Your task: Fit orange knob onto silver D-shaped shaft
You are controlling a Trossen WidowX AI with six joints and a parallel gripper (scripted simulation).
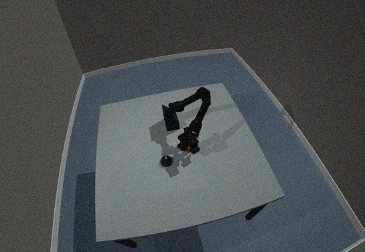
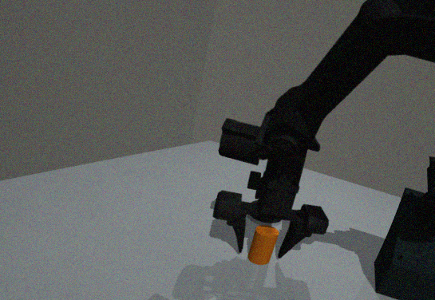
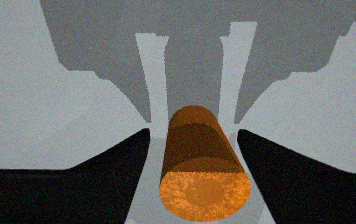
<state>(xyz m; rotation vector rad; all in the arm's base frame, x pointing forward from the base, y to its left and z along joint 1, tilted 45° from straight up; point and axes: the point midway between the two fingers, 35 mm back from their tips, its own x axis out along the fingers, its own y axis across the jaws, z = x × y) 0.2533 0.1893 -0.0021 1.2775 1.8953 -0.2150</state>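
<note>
My gripper tip is now 17 cm to the left of the round dark pedestal, 8 cm short of it and 2 cm below it. Round my gripper tip: orange knob 3 cm above.
</note>
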